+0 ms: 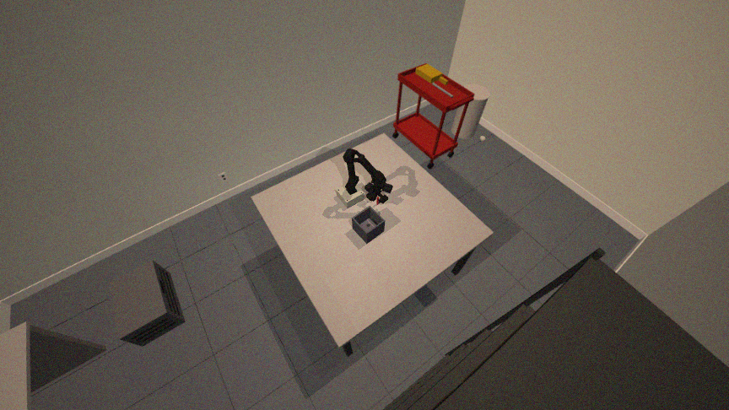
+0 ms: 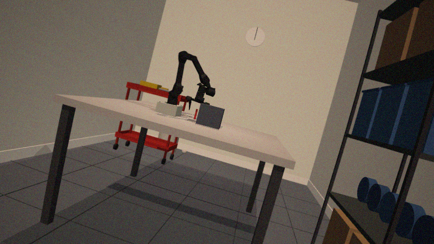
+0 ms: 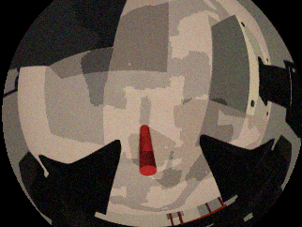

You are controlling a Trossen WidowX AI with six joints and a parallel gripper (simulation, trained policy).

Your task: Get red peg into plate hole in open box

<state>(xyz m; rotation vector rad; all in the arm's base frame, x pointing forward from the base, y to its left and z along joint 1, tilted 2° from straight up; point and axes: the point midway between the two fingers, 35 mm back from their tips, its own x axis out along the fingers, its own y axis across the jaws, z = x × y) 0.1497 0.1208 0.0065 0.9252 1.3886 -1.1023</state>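
My gripper tip is now 10 mm to the right of the red peg, 10 mm short of it and 10 mm above it. From my gripper tip the other things lie so: grey plate 170 mm ahead, 160 mm to the right, 10 mm below.
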